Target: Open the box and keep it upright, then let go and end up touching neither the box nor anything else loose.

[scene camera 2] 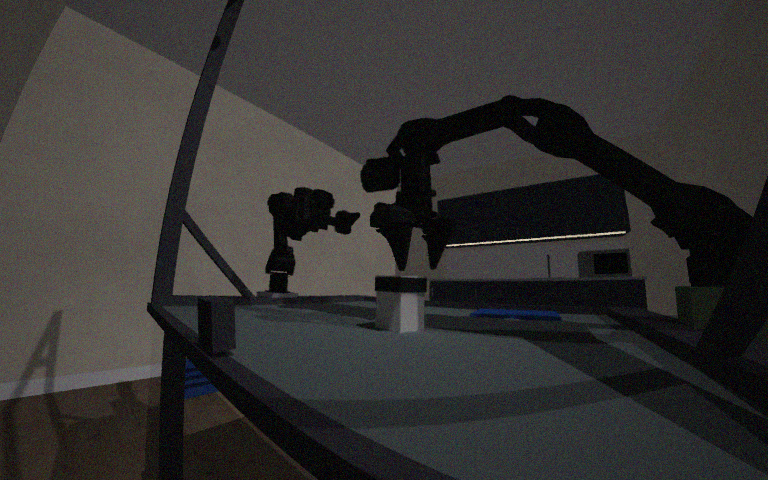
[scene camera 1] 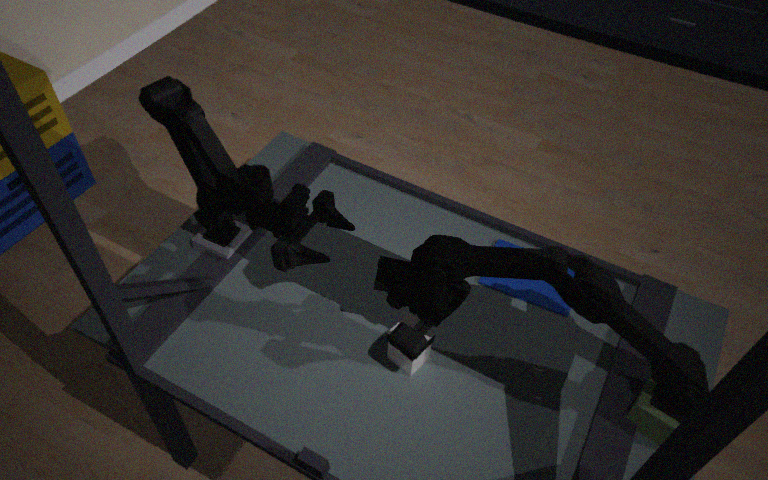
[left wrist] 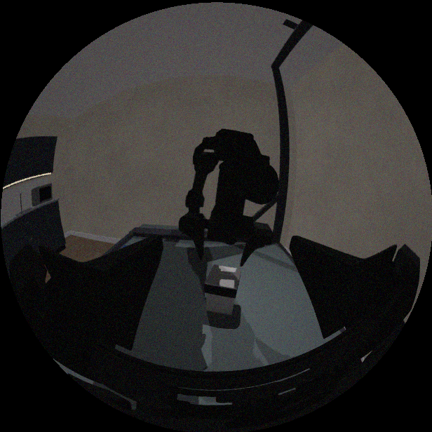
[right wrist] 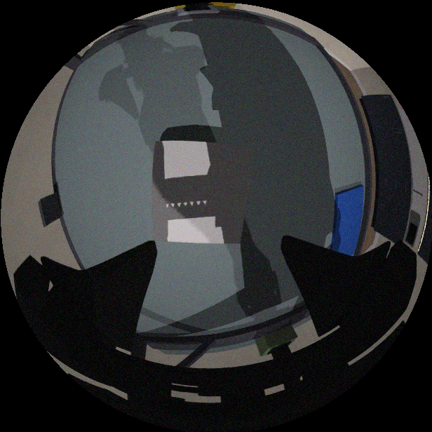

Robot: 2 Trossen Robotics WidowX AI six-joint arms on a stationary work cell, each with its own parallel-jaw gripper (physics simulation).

my left gripper: scene camera 2; scene camera 1; left wrist 229,242; not seen in the right wrist view (out of frame)
my right gripper: scene camera 2; scene camera 1 428,334; left wrist; right wrist 220,245
same spot on my right gripper: (scene camera 2: 398,235) = (left wrist: 247,242)
same spot on my left gripper: (scene camera 1: 295,254) = (scene camera 2: 309,208)
